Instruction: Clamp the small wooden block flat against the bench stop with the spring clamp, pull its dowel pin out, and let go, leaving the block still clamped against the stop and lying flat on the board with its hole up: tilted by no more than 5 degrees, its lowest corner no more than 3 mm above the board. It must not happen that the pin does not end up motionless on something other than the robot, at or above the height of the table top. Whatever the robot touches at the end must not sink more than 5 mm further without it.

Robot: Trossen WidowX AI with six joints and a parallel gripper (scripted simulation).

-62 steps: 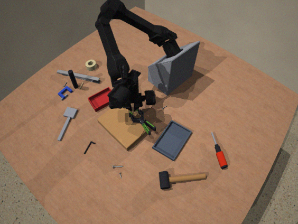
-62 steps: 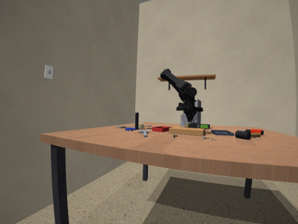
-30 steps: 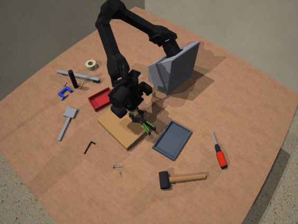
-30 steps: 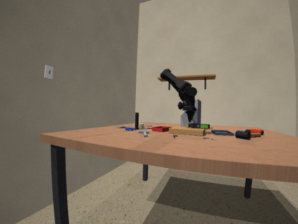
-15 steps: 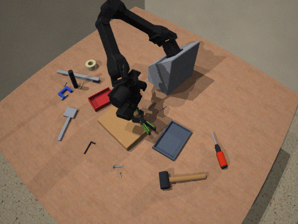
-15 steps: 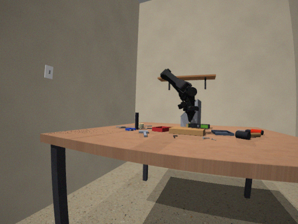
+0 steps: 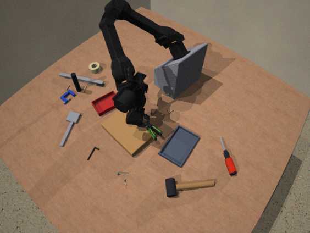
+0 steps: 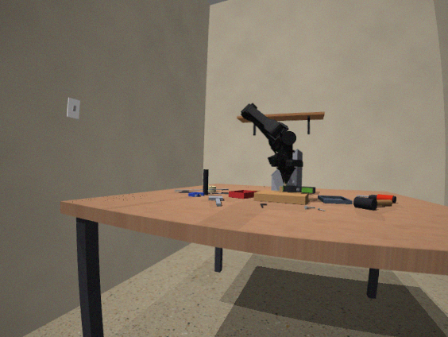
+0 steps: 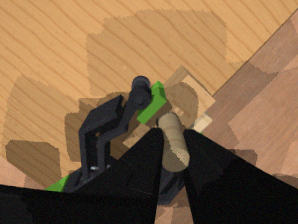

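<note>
The dowel pin is 40 mm below my hand. From my hand the other things lie so: small wooden block (60 mm below); wooden board (60 mm ahead, 90 mm below); bench stop (10 mm behind, 60 mm below).
</note>
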